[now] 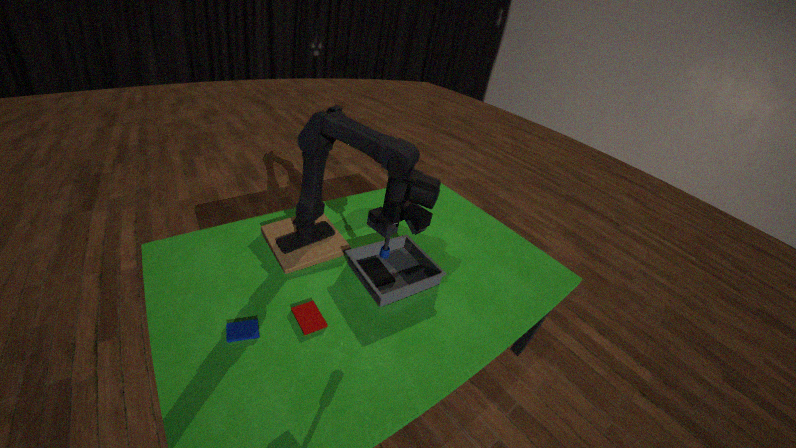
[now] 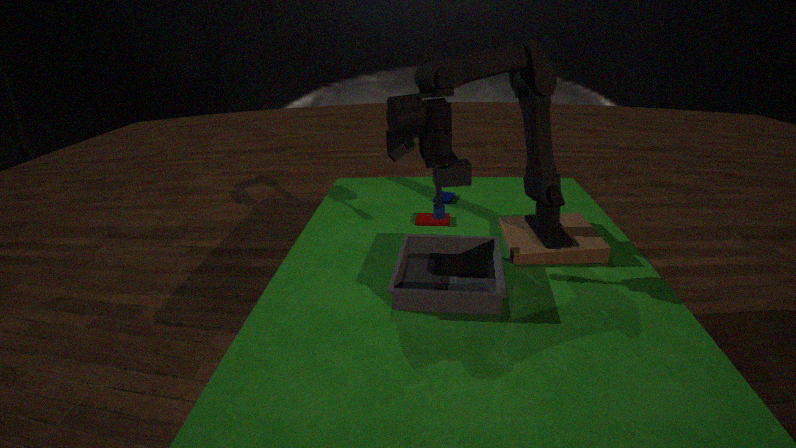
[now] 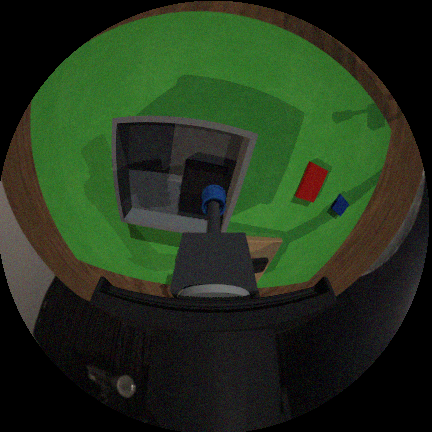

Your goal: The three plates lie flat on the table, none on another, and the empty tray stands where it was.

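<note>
A red plate and a smaller blue plate lie flat and apart on the green mat. A dark plate lies inside the grey tray. My suction cup hangs just above the tray's inside, over the dark plate's near end. It holds nothing. Deep shadow in the tray hides whether the cup touches the plate.
The arm's wooden base block stands right beside the tray. The green mat covers a small table; brown wood floor surrounds it.
</note>
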